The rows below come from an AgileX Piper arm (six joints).
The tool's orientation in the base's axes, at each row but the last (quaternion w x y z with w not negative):
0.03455 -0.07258 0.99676 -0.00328
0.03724 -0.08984 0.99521 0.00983
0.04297 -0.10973 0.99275 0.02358
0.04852 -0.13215 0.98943 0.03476
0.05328 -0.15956 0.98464 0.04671
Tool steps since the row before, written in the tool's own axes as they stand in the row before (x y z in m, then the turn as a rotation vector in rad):
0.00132 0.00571 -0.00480 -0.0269 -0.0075 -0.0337
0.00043 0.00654 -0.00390 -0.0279 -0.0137 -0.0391
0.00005 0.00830 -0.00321 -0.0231 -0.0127 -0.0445
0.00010 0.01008 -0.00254 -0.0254 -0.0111 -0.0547
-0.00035 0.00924 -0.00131 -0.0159 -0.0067 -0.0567
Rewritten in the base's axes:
-0.00246 0.00547 0.00463 0.0253 -0.0035 0.0355
-0.00188 0.00625 0.00394 0.0270 -0.0095 0.0409
-0.00213 0.00790 0.00350 0.0217 -0.0099 0.0459
-0.00299 0.00947 0.00308 0.0226 -0.0086 0.0564
-0.00274 0.00869 0.00203 0.0120 -0.0076 0.0575

